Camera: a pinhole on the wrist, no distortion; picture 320 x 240 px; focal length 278.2 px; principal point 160.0 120.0 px. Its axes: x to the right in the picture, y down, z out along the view. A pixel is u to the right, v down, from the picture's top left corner.
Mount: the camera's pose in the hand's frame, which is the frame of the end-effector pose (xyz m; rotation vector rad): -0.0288 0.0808 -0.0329 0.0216 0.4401 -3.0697
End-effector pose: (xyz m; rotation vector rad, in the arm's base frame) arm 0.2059 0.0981 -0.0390 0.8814 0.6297 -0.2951
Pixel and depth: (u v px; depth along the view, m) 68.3 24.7 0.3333
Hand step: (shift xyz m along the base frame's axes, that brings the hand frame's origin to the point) 0.2313 -0.1915 0.1688
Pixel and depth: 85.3 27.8 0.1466
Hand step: 0.0958 -0.0430 0.1079
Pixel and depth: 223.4 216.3 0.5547
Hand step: -0.0749 -0.5139 0.1388
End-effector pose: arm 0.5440 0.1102 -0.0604 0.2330 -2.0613 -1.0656
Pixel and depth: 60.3 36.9 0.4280
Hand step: -0.3604 0.2548 -0.0083
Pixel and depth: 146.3 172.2 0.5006
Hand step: -0.3265 0.1653 -0.2570
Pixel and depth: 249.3 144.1 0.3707
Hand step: -0.1335 0.2247 -0.2334
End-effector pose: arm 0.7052 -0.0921 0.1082 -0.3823 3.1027 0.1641
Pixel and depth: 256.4 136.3 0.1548
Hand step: 0.0741 0.0575 -0.1067
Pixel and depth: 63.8 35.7 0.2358
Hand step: -0.0676 0.0942 -0.2061
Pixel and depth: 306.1 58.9 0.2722
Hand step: 0.1570 0.1223 -0.2310
